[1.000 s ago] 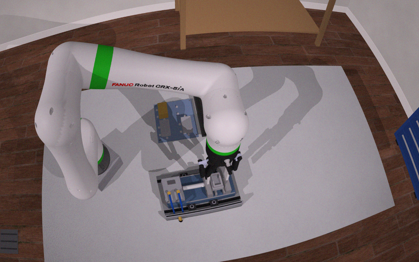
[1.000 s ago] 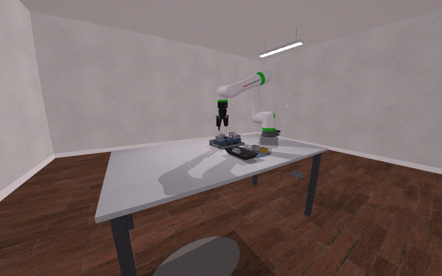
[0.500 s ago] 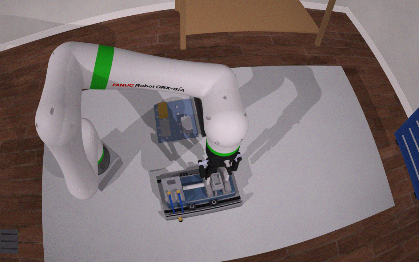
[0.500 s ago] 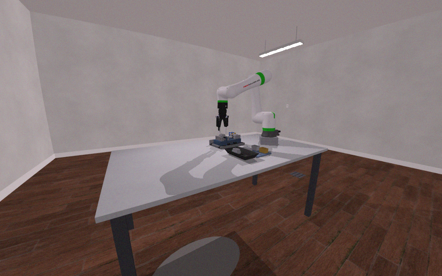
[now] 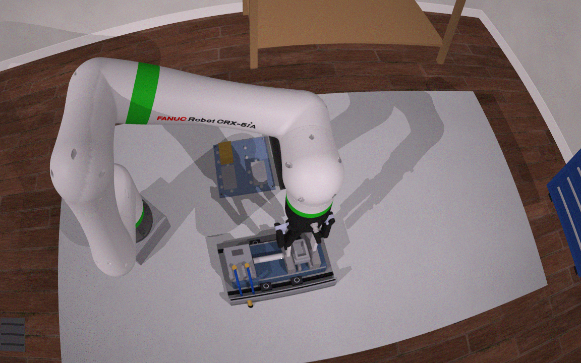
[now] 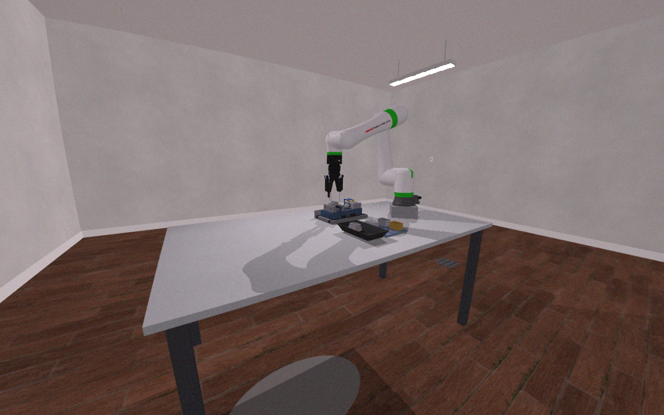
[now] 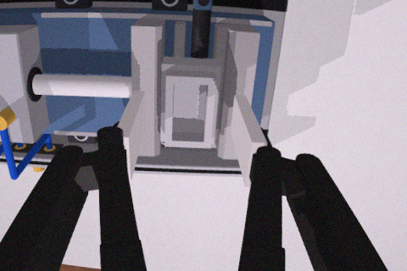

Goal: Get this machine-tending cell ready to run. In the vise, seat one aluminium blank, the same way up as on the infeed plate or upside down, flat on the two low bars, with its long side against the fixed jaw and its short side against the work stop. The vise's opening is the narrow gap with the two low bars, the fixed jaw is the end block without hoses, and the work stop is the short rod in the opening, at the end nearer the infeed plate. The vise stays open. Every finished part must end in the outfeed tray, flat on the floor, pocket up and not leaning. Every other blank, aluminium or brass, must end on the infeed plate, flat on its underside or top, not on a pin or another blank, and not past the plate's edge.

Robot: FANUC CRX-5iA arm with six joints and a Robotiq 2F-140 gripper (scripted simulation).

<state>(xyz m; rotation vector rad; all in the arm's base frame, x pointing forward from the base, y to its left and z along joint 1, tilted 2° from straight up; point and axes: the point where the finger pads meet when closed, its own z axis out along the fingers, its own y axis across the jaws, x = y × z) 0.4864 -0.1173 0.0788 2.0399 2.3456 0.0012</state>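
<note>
The moving jaw lies 3 cm behind my hand and 6 cm below it. The rest, counted from my hand: fixed jaw 3 cm ahead, 1 cm to the left, 6 cm below; then white piston rod 8 cm behind, 1 cm to the right, 6 cm below; then dark work stop rod 5 cm to the left, 5 cm below.
</note>
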